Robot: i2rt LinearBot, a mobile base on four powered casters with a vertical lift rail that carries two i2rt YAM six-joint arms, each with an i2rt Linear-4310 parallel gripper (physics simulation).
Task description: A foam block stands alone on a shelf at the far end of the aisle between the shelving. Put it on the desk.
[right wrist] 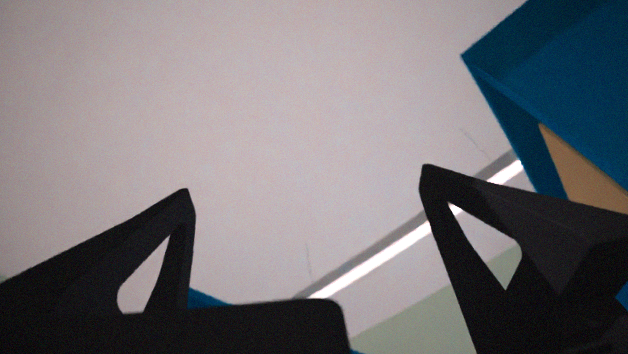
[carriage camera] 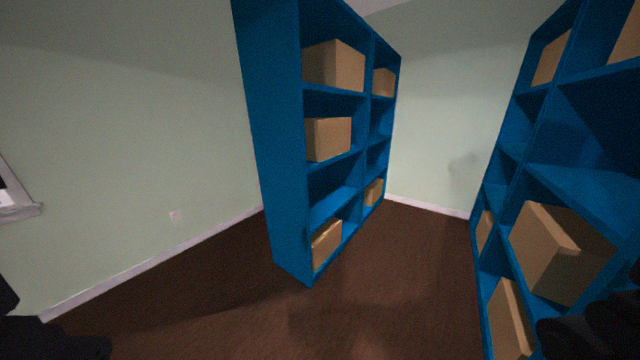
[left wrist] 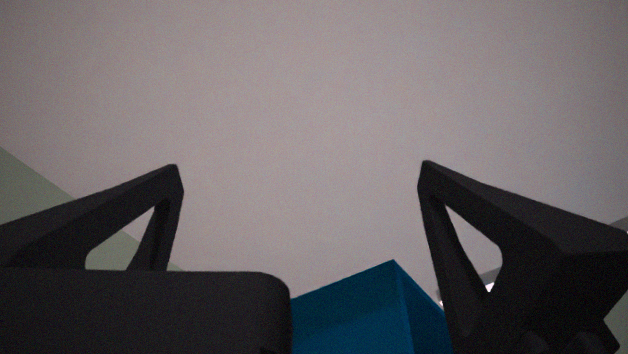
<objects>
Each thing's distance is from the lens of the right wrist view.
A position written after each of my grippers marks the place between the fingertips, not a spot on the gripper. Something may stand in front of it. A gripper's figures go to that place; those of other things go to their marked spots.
my right gripper (right wrist: 308,189): 0.13 m
blue shelf unit (right wrist: 556,69): 0.68 m
ceiling light (right wrist: 418,226): 1.40 m
The marked spots on the ceiling light and the blue shelf unit are 0.90 m apart.
</objects>
